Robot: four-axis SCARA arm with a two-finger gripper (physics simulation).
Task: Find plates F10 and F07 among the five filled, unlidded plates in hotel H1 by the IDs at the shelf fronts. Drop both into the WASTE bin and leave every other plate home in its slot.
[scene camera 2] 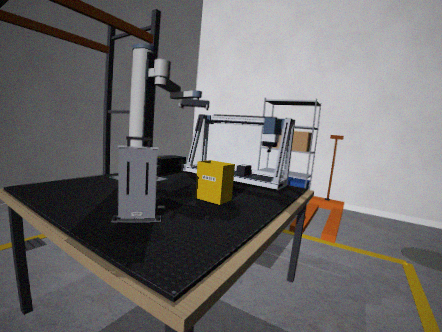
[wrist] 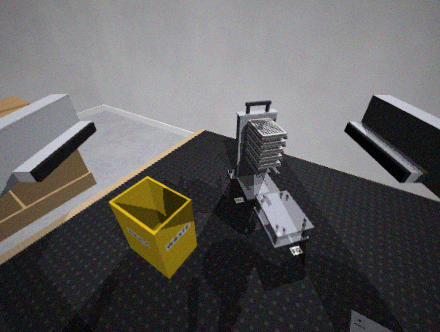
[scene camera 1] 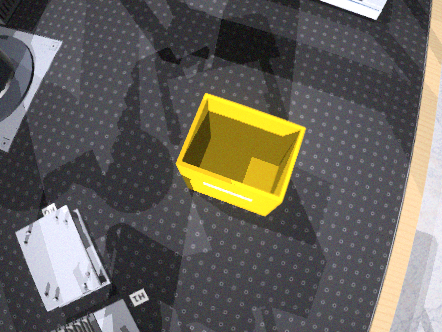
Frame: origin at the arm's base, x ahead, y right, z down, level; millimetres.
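Seen in the pictures: gripper, between the fingertips: (scene camera 2: 193, 105) (wrist: 220, 111).
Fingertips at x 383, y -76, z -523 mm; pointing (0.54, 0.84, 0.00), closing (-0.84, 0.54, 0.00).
A point is followed by its place in that frame.
Hotel H1 (scene camera 1: 119, 316) {x 525, y 366, z -21 mm} (scene camera 2: 137, 205) {x 592, y 491, z -71 mm} (wrist: 242, 145) {x 605, y 433, z -176 mm} is a grey upright rack; scene camera 2 sees its back. Its stacked plates (wrist: 267, 128) {x 513, y 418, z -277 mm} show at the middle right of the wrist view, and their shelf-front IDs are too small to read. The yellow WASTE bin (scene camera 1: 230, 192) {x 650, y 85, z -138 mm} (scene camera 2: 215, 185) {x 688, y 86, z -107 mm} (wrist: 172, 252) {x 567, y -4, z -102 mm} stands upright on the table; no plate shows on the part of its floor visible in scene camera 1. My gripper (scene camera 2: 194, 105) {x 383, y -75, z -523 mm} (wrist: 220, 111) {x 383, y -75, z -523 mm} is open and empty, high above the table, with its fingers at both sides of the wrist view.
A low stand with a clear top (scene camera 1: 62, 257) {x 396, y 294, z -73 mm} (wrist: 286, 217) {x 365, y 280, z -73 mm} and small posts stands near the hotel, between it and the arm's base plate (scene camera 1: 49, 52) {x 128, y -112, z -12 mm}. A white gantry frame (scene camera 2: 235, 119) {x 390, y -623, z -486 mm} stands beyond the bin. The dark table (scene camera 2: 172, 260) {x 894, y 616, z -13 mm} has a wooden edge.
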